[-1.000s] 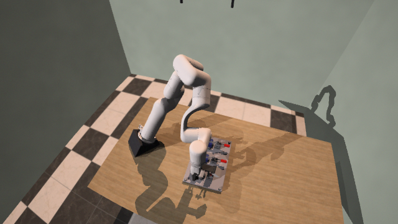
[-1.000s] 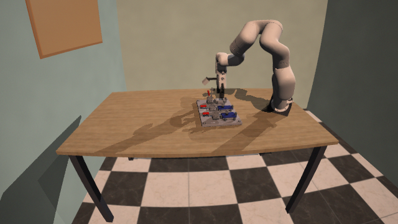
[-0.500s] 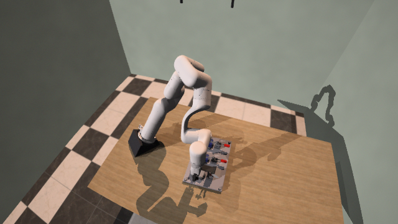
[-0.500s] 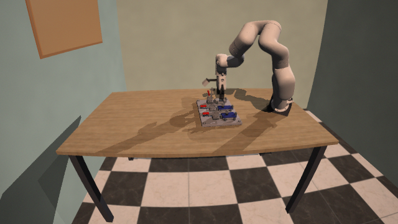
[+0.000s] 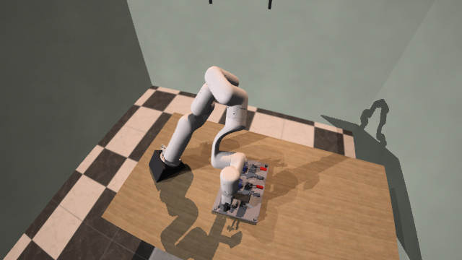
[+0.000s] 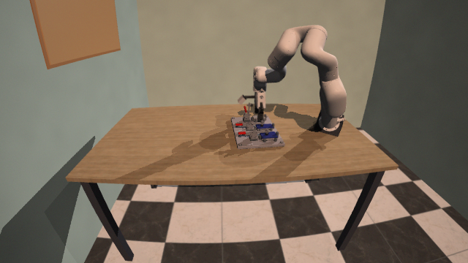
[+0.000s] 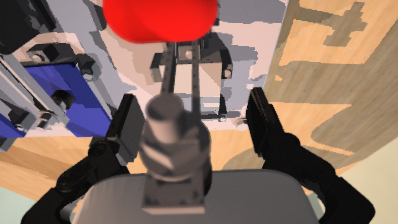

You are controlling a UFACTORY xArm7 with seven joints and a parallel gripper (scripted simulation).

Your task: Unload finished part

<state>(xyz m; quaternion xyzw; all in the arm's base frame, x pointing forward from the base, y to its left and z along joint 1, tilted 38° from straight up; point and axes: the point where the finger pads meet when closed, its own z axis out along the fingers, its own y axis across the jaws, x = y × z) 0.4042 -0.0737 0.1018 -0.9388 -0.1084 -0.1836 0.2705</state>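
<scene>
The grey finished part is 20 mm below my hand and 10 mm behind it. Round my hand: blue blank (100 mm to the left, 40 mm behind, 20 mm below); grey fixture plate (120 mm to the left, 40 mm below, 10 mm ahead).
</scene>
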